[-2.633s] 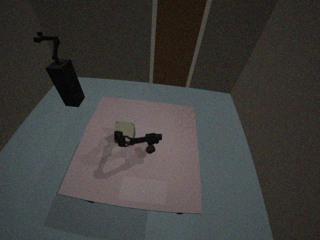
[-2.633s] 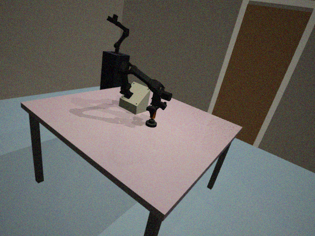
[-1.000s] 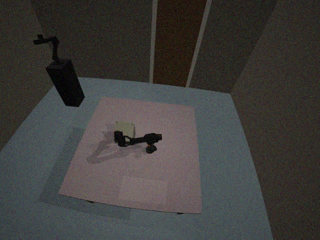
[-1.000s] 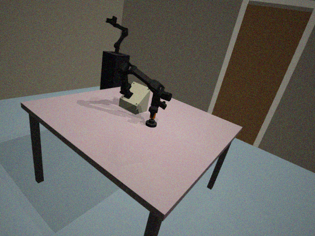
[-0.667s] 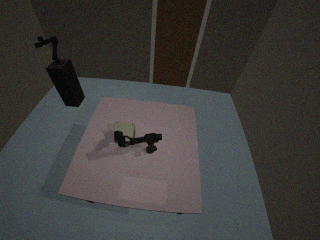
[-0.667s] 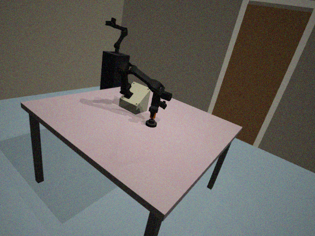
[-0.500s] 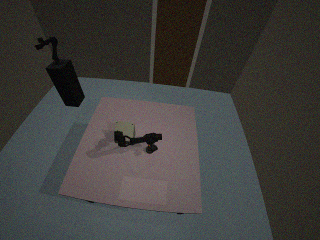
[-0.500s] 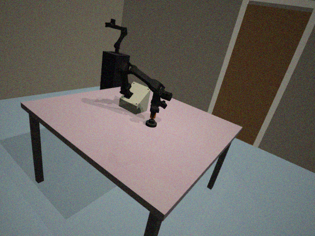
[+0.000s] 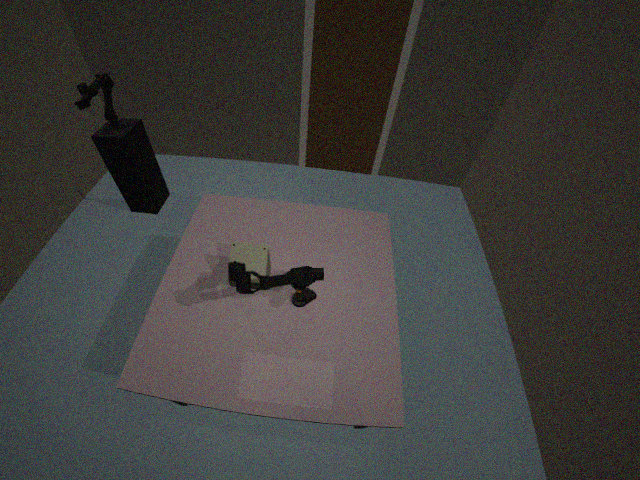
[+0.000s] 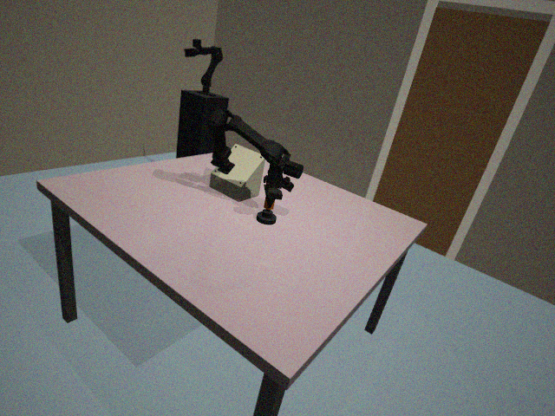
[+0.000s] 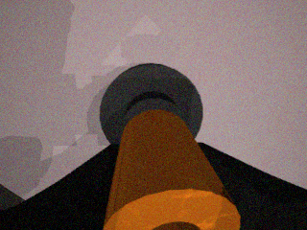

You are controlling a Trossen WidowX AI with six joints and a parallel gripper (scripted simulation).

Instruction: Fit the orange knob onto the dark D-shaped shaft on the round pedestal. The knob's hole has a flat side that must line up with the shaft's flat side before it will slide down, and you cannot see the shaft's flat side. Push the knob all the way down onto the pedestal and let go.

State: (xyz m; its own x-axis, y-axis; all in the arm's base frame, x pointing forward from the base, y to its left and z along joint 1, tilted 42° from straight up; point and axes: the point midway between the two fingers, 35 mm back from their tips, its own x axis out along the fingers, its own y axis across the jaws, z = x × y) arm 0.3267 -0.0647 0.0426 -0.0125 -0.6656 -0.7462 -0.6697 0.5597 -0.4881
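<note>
Now: gripper tip 20 mm below the orange knob. The rest, counted from my gripper tip: dark round pedestal (40 mm below).
</note>
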